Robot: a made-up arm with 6 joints.
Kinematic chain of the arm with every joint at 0, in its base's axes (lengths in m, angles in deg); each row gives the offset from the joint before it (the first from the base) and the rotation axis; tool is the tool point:
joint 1: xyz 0 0 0.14 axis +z
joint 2: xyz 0 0.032 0 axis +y
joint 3: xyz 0 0 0.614 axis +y
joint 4: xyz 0 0 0.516 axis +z
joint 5: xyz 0 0 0 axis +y
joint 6: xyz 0 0 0.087 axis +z
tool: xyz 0 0 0
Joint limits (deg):
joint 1: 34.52..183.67
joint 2: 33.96..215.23
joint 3: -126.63..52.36
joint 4: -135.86..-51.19
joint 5: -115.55..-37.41
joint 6: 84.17..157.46
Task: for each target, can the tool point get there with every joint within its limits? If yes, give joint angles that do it. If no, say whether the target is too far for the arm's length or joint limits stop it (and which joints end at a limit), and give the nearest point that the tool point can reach.
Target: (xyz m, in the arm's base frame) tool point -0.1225 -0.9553 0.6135
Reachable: no: joint limits stop it (at a limit: joint 2, joint 5) | nearest point -0.0326 -0.2542 0.6326 | short by 0.707 m
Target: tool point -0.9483 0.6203 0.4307
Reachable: yes | joints 141.42 80.24 -12.20 -106.84 -63.45 106.60
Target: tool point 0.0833 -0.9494 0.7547
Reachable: no: joint limits stop it (at a limit: joint 2, joint 5) | nearest point 0.0223 -0.2536 0.6988 | short by 0.701 m
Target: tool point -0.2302 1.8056 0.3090
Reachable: no: too far | nearest point -0.1514 1.1875 0.2512 | short by 0.626 m
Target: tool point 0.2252 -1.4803 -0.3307
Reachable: no: too far | nearest point 0.1418 -0.9322 -0.3486 | short by 0.555 m
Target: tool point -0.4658 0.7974 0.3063
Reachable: yes | joints 112.93 110.10 -68.94 -94.72 -95.71 129.99
